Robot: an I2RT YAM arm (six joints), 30 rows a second.
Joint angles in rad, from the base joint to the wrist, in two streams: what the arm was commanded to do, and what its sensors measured. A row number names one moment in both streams.
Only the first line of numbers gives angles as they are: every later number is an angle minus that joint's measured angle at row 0.
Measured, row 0:
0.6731, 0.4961, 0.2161, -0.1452, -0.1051, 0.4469
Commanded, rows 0 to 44:
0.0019, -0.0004, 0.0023, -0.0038, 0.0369, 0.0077
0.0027, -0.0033, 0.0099, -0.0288, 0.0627, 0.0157
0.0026, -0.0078, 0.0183, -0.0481, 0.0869, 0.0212
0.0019, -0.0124, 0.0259, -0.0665, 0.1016, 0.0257
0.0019, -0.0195, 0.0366, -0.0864, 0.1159, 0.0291
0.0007, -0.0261, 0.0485, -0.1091, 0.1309, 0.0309
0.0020, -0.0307, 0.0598, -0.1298, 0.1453, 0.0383
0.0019, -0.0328, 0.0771, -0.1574, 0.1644, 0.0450
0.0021, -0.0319, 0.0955, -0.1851, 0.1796, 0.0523
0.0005, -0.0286, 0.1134, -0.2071, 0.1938, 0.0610
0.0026, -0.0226, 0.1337, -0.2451, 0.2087, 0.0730
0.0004, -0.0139, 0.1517, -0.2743, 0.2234, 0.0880
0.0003, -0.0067, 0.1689, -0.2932, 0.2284, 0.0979
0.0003, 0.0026, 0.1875, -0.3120, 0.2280, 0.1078
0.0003, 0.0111, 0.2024, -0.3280, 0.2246, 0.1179
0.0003, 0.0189, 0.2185, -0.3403, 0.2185, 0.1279
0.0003, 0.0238, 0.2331, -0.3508, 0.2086, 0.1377
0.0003, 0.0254, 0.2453, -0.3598, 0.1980, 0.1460
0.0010, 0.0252, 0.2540, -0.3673, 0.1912, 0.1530
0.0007, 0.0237, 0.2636, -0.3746, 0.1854, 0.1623
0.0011, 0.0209, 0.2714, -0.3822, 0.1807, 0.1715
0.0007, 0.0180, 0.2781, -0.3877, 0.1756, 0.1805
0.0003, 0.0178, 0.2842, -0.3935, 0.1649, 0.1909
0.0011, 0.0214, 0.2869, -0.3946, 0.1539, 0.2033
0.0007, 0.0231, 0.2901, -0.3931, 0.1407, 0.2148
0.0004, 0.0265, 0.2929, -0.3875, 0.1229, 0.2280
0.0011, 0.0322, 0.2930, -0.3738, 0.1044, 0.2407
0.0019, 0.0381, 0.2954, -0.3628, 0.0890, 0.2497
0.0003, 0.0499, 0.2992, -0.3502, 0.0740, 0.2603
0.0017, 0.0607, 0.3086, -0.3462, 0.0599, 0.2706
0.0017, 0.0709, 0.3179, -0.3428, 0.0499, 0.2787
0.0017, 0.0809, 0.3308, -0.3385, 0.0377, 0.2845
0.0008, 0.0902, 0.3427, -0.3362, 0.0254, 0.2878
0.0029, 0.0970, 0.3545, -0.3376, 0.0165, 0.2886
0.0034, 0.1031, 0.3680, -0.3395, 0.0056, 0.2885
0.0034, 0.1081, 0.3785, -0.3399, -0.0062, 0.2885
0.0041, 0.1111, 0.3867, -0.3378, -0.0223, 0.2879
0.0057, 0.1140, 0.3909, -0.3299, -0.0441, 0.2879
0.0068, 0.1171, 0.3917, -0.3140, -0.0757, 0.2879
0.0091, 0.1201, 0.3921, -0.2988, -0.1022, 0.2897
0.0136, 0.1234, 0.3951, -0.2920, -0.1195, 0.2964
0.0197, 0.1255, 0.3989, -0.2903, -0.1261, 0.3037
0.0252, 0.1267, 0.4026, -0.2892, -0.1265, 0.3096
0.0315, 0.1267, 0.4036, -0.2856, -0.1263, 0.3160
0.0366, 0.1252, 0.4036, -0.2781, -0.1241, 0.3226
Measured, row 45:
0.0214, 0.1240, 0.3784, -0.3067, -0.0832, 0.2968
